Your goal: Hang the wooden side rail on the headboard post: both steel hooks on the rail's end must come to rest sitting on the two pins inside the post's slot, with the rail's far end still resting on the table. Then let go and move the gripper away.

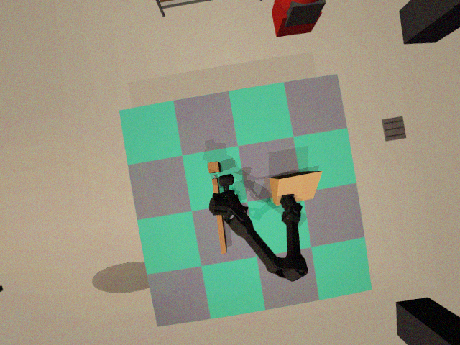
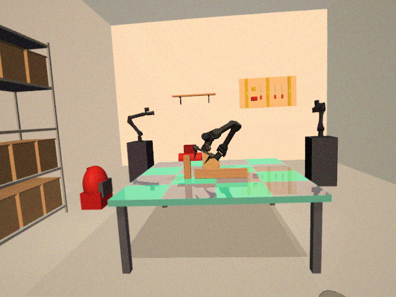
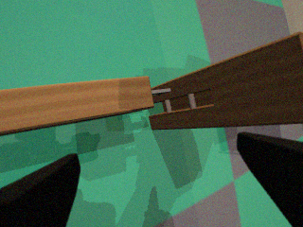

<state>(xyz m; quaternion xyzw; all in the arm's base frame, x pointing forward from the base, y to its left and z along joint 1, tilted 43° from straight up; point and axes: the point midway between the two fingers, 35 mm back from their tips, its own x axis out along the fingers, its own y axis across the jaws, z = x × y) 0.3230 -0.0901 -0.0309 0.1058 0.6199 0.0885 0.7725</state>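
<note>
Now: gripper tip 90 mm to the left of the headboard post, 40 mm above it and 30 mm short of it.
</note>
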